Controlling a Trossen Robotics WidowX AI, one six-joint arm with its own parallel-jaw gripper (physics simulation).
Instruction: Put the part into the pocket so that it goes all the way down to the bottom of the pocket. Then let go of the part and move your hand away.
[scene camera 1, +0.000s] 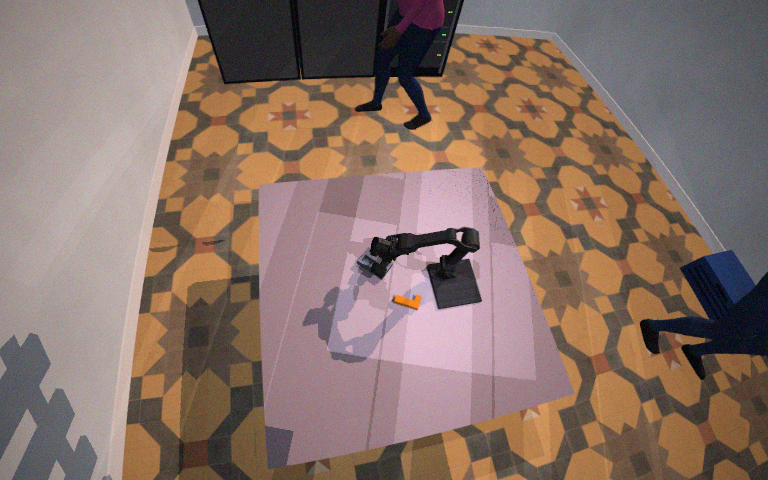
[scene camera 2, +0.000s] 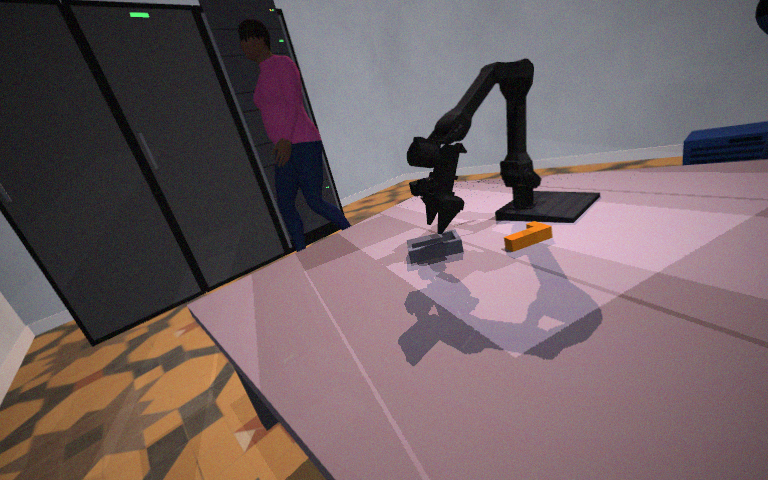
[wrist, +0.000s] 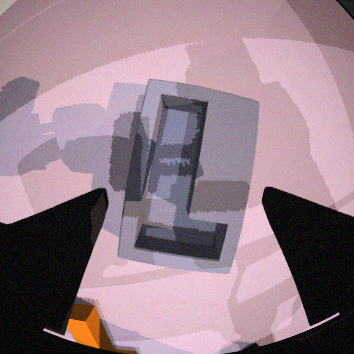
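Seen in the pictures: gripper, between the fingertips: (scene camera 1: 377, 260) (scene camera 2: 434, 229) (wrist: 186, 195); arm's base, origin of its link: (scene camera 1: 444, 273) (scene camera 2: 523, 205).
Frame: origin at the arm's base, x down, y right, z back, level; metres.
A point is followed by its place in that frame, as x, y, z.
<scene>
The orange L-shaped part (scene camera 1: 406, 301) @[-0.006, -0.066, -0.229] (scene camera 2: 526, 238) @[0.002, -0.069, -0.248] (wrist: 84, 329) @[-0.006, -0.035, -0.252] lies on the table between the grey block and the arm's base; the wrist view shows one piece of it at the lower left, partly hidden by a finger. The grey block (scene camera 1: 365, 262) @[0.020, 0.183, -0.330] (scene camera 2: 437, 253) @[0.011, 0.131, -0.327] (wrist: 229, 145) @[-0.012, 0.195, -0.289] stands on the table with its empty L-shaped pocket (wrist: 176, 150) @[0.019, 0.168, -0.315] facing up. My gripper (scene camera 2: 435, 227) @[-0.042, 0.148, -0.289] (wrist: 186, 195) @[-0.042, 0.148, -0.289] is open and empty, pointing down just above the block. In the wrist view the block shows between and beyond the two fingertips. The arm partly hides the block in scene camera 1.
The arm's dark base plate (scene camera 1: 456, 291) @[0.006, -0.100, 0.017] (scene camera 2: 572, 204) @[0.008, -0.128, 0.008] stands on the pink table (scene camera 1: 317, 396) @[0.024, -0.301, -0.710] (scene camera 2: 509, 418) @[0.024, -0.162, -0.719], close to the orange part. Dark cabinets (scene camera 1: 257, 39) (scene camera 2: 152, 141) and a person in a pink top (scene camera 1: 421, 14) (scene camera 2: 283, 101) are beyond the table.
</scene>
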